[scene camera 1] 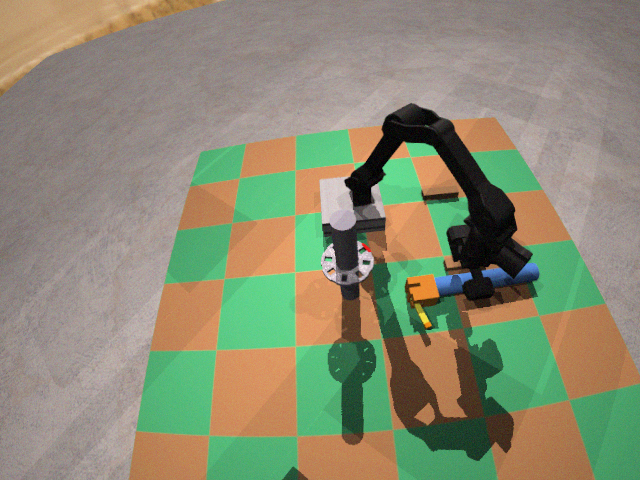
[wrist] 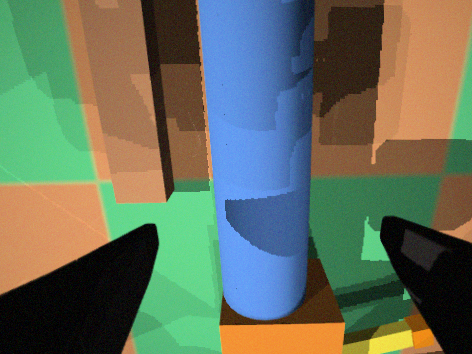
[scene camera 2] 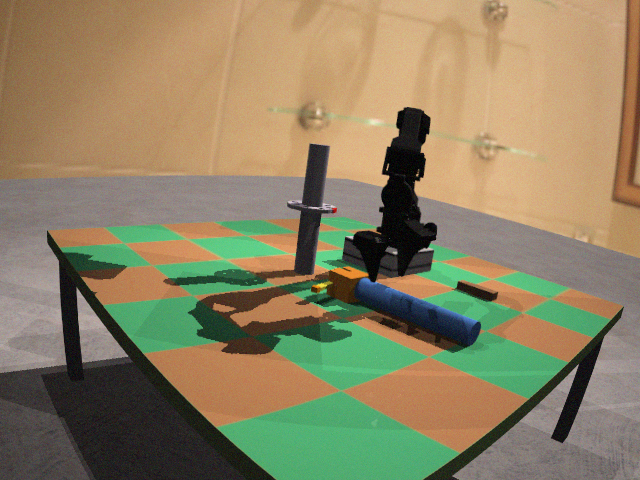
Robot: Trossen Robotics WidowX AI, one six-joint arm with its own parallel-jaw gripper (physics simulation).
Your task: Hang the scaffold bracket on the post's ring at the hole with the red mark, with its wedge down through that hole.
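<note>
The scaffold bracket lies on the checkered table: a blue tube (scene camera 1: pixel 512 275) (scene camera 2: pixel 413 308) (wrist: pixel 260 150) with an orange head (scene camera 1: pixel 424 289) (scene camera 2: pixel 347 283) (wrist: pixel 282 339) at one end. Its yellow wedge (scene camera 1: pixel 422 314) (scene camera 2: pixel 324 285) (wrist: pixel 390 338), with an orange tip, sticks out sideways from the head. My gripper (scene camera 1: pixel 469 275) (scene camera 2: pixel 387 276) (wrist: pixel 268 230) is open and empty over the tube near the head; in the wrist view one finger shows on each side of the tube, apart from it. The grey post (scene camera 1: pixel 345 248) (scene camera 2: pixel 316 178) stands upright with a holed ring (scene camera 1: pixel 330 272) (scene camera 2: pixel 295 205). The red mark (scene camera 1: pixel 366 247) (scene camera 2: pixel 334 210) is on the ring's edge.
A brown block (scene camera 1: pixel 452 262) (wrist: pixel 132 150) lies close beside the blue tube. Another brown block (scene camera 1: pixel 439 195) (scene camera 2: pixel 476 290) lies farther back. The arm's grey base (scene camera 1: pixel 333 198) (scene camera 2: pixel 416 260) stands behind the post. The table edge (scene camera 2: pixel 139 346) shows in scene camera 2.
</note>
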